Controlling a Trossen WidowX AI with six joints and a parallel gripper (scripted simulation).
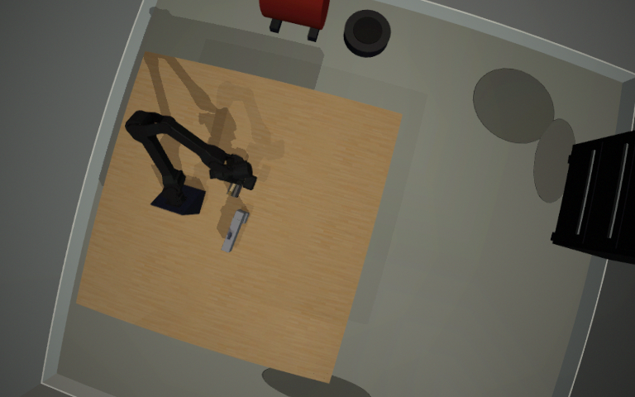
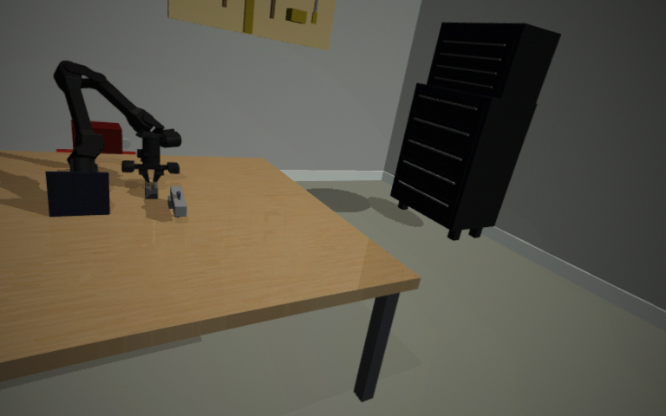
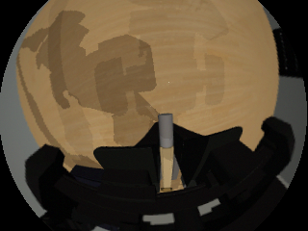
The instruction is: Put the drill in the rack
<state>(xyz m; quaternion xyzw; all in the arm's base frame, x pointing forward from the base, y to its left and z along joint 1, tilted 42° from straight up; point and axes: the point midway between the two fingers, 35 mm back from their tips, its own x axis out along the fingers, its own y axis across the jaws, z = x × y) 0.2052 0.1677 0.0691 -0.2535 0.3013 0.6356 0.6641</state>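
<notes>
Now: the drill 4 cm to the right of my gripper tip and 4 cm above it. Round my gripper tip: dark key 5 cm ahead, 25 cm to the right, 5 cm above; grey holder block 5 cm ahead, 23 cm to the right, 3 cm above; rack 1 cm behind, 5 cm to the right, 1 cm above.
</notes>
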